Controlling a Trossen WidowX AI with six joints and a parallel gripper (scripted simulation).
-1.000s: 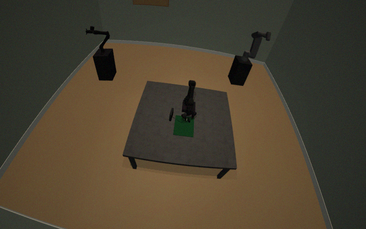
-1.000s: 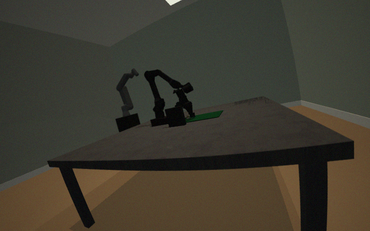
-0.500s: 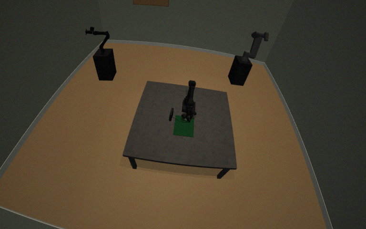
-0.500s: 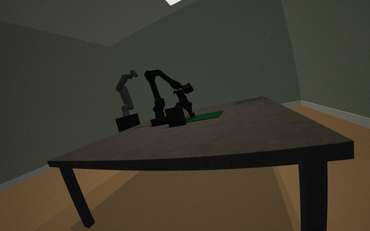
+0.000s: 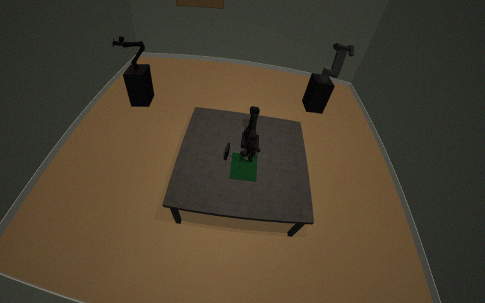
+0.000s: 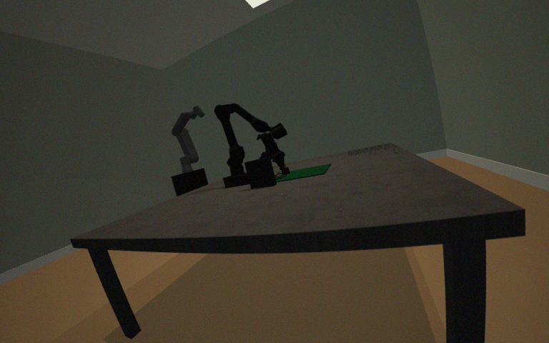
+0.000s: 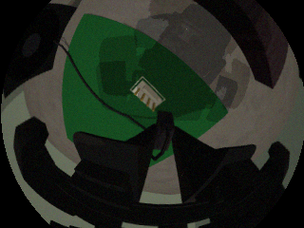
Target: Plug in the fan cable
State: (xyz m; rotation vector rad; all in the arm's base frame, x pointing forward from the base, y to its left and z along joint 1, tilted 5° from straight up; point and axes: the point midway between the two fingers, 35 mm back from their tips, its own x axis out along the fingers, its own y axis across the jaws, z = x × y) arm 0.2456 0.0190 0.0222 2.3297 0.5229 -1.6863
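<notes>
Right now the green board is 8 cm ahead of my gripper tip, 6 cm to the right of it and 4 cm below it. Also, from my gripper tip: black fan 4 cm behind, 21 cm to the right, 4 cm above; dark plug 1 cm ahead.
</notes>
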